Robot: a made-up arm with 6 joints. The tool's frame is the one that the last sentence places.
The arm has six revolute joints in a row. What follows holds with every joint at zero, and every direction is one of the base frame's.
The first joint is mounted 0.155 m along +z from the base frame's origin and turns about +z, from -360 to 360 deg.
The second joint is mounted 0.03 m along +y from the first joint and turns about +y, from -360 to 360 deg.
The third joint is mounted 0.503 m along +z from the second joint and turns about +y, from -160 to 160 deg.
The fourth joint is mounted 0.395 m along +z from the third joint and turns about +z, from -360 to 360 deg.
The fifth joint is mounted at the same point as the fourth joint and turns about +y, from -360 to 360 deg.
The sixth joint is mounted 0.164 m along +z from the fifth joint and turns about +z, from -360 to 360 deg.
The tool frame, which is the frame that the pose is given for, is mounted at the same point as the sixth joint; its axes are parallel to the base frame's.
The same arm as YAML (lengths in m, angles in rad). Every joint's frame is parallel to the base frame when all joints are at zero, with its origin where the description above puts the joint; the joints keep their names.
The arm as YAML. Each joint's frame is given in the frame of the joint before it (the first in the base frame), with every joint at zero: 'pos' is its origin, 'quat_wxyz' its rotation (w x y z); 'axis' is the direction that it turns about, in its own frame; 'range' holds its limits. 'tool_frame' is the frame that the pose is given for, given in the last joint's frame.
length_unit: m
angle_unit: rad
joints:
  - joint: joint 1
    pos: [0.0, 0.0, 0.155]
    quat_wxyz: [1.0, 0.0, 0.0, 0.0]
    axis: [0.0, 0.0, 1.0]
    range: [-6.2832, 6.2832]
  - joint: joint 2
    pos: [0.0, 0.03, 0.0]
    quat_wxyz: [1.0, 0.0, 0.0, 0.0]
    axis: [0.0, 1.0, 0.0]
    range: [-6.2832, 6.2832]
  - joint: joint 3
    pos: [0.0, 0.0, 0.503]
    quat_wxyz: [1.0, 0.0, 0.0, 0.0]
    axis: [0.0, 1.0, 0.0]
    range: [-2.7925, 2.7925]
  - joint: joint 4
    pos: [0.0, 0.0, 0.395]
    quat_wxyz: [1.0, 0.0, 0.0, 0.0]
    axis: [0.0, 0.0, 1.0]
    range: [-6.2832, 6.2832]
  - joint: joint 5
    pos: [0.0, 0.0, 0.0]
    quat_wxyz: [1.0, 0.0, 0.0, 0.0]
    axis: [0.0, 1.0, 0.0]
    range: [-6.2832, 6.2832]
  - joint: joint 6
    pos: [0.0, 0.0, 0.164]
    quat_wxyz: [1.0, 0.0, 0.0, 0.0]
    axis: [0.0, 0.0, 1.0]
    range: [-6.2832, 6.2832]
tool_frame:
  pos: [0.0, 0.0, 0.0]
  quat_wxyz: [1.0, 0.0, 0.0, 0.0]

